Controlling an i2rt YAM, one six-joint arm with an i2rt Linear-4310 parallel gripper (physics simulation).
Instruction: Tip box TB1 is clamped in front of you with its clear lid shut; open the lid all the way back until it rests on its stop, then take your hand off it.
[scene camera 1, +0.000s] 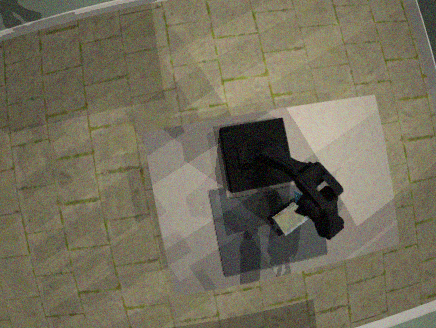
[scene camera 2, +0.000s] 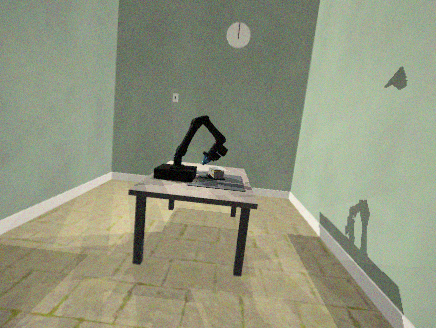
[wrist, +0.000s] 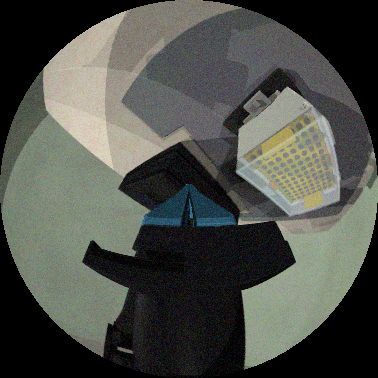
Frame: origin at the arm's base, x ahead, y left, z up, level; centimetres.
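Where they show: gripper, fingertip midpoint: (scene camera 1: 295, 192) (scene camera 2: 202, 164) (wrist: 188, 188); arm's base, origin of the base link: (scene camera 1: 261, 153) (scene camera 2: 177, 167).
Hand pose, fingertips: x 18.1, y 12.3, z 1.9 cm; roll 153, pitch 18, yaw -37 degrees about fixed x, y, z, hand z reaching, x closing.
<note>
Things, the pixels of their top centre, and the offset from my fingertips. "spot": a spot on its surface instead. Level surfaces: height alone.
- Tip box TB1, middle of its top: (wrist: 304, 188) (scene camera 1: 291, 219) (scene camera 2: 216, 168) dx +11.8, dy -2.7, dz -0.8 cm
- dark clamp base, surface spot: (wrist: 281, 79) spot: dx +12.4, dy +5.3, dz -7.8 cm
- grey mat, its level: dz -8.6 cm
- pale table, its level: dz -8.9 cm
Tip box TB1 (scene camera 1: 289, 220) (scene camera 2: 216, 173) (wrist: 265, 121) is a pale box with a yellow, hole-dotted rack. It stands upright in a dark clamp base (wrist: 281, 79). Its clear lid (wrist: 299, 169) appears to lie shut over the rack; its exact angle is hard to tell. My gripper (scene camera 1: 298, 196) (scene camera 2: 204, 162) (wrist: 188, 188) has its blue fingertips shut together with nothing between them. It hangs above the table on the arm-base side of the box, apart from the lid. The arm covers part of the box in the first scene view.
The black arm base block (scene camera 1: 252, 150) (scene camera 2: 175, 173) (wrist: 167, 172) stands beside the grey mat (scene camera 1: 312, 249) (wrist: 175, 95) that bears the box. The pale table (scene camera 1: 367, 125) (scene camera 2: 150, 187) (wrist: 75, 85) extends around them. Shadows fall over the mat.
</note>
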